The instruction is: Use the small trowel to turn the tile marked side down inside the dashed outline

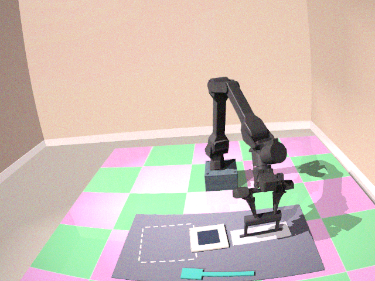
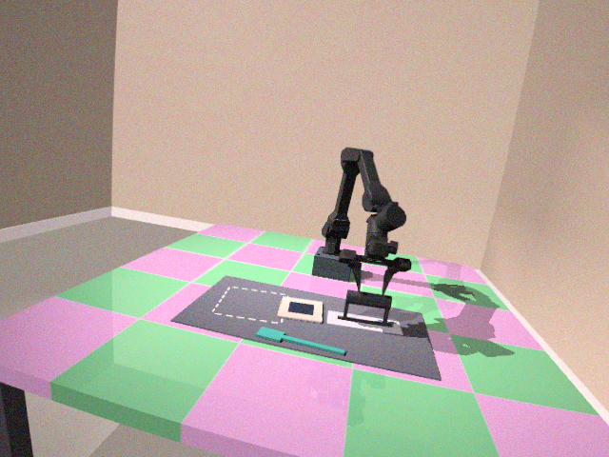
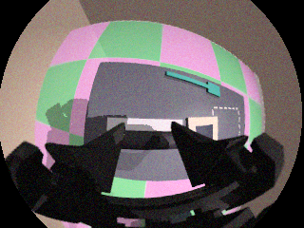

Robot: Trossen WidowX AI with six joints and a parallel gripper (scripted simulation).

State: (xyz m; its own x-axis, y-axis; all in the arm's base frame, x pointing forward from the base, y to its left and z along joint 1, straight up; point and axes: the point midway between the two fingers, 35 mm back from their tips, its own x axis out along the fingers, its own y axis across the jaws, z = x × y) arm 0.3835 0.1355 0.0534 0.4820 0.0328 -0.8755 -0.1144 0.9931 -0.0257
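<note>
Right now my gripper tip is 60 mm above the trowel, 30 mm past it and 20 mm to the left of it. Also, from my gripper tip: teal flat tool: 170 mm to the right, 140 mm ahead, 100 mm below; then grey mat: 150 mm to the right, 120 mm below; then tile: 180 mm to the right, 100 mm below, 30 mm behind.
</note>
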